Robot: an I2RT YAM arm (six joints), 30 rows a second.
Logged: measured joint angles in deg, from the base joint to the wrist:
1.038 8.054 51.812 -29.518 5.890 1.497
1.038 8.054 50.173 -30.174 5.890 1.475
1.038 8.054 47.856 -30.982 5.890 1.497
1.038 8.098 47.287 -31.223 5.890 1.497
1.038 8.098 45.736 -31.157 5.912 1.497
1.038 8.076 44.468 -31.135 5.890 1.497
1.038 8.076 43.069 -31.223 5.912 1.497
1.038 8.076 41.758 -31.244 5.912 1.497
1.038 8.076 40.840 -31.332 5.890 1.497
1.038 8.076 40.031 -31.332 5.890 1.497
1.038 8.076 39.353 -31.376 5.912 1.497
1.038 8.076 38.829 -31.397 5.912 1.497
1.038 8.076 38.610 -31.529 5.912 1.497
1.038 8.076 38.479 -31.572 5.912 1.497
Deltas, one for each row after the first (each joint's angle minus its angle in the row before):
0.000 0.000 -1.639 -0.656 0.000 -0.022
0.000 0.000 -2.317 -0.808 0.000 0.022
0.000 0.044 -0.569 -0.241 0.000 0.000
0.000 0.000 -1.551 0.066 0.022 0.000
0.000 -0.022 -1.268 0.022 -0.022 0.000
0.000 0.000 -1.399 -0.088 0.022 0.000
0.000 0.000 -1.311 -0.021 0.000 0.000
0.000 0.000 -0.918 -0.088 -0.022 0.000
0.000 0.000 -0.809 0.000 0.000 0.000
0.000 0.000 -0.678 -0.044 0.022 0.000
0.000 0.000 -0.524 -0.021 0.000 0.000
0.000 0.000 -0.219 -0.132 0.000 0.000
0.000 0.000 -0.131 -0.043 0.000 0.000

